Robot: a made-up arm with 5 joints.
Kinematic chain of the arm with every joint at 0, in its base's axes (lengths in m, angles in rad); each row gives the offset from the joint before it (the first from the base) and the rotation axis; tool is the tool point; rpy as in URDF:
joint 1: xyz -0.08 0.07 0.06 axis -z
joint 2: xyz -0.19 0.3 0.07 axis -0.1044 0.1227 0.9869
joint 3: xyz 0.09 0.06 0 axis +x
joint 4: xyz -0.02 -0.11 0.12 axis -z
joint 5: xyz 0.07 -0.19 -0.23 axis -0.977 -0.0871 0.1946
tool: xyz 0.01 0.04 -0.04 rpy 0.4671 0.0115 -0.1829
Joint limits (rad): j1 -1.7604..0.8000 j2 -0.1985..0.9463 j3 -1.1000..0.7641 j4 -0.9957..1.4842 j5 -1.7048..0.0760
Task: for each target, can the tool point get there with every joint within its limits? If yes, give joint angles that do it. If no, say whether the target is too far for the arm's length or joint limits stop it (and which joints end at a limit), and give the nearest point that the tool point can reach.
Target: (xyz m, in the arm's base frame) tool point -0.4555 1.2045 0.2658
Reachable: no: too far | nearest point -0.2303 0.5241 0.1646 | short by 0.724 m
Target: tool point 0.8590 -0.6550 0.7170
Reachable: no: too far | nearest point -0.1221 -0.1825 0.2621 | short by 1.180 m
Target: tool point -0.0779 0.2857 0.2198
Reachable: yes | joints -0.2203 0.5862 -0.8160 0.0678 -0.4128
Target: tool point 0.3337 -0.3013 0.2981
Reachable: no: joint limits stop it (at a limit: joint 1, joint 2, joint 5) | nearest point -0.0940 -0.1629 0.2021 | short by 0.460 m
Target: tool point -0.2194 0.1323 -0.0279
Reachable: yes | joints -1.1846 0.0196 0.0676 -0.3247 -0.1662
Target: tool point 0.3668 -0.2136 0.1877
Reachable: no: joint limits stop it (at a limit: joint 1, joint 5) | nearest point 0.1483 0.1649 0.1579 | short by 0.438 m
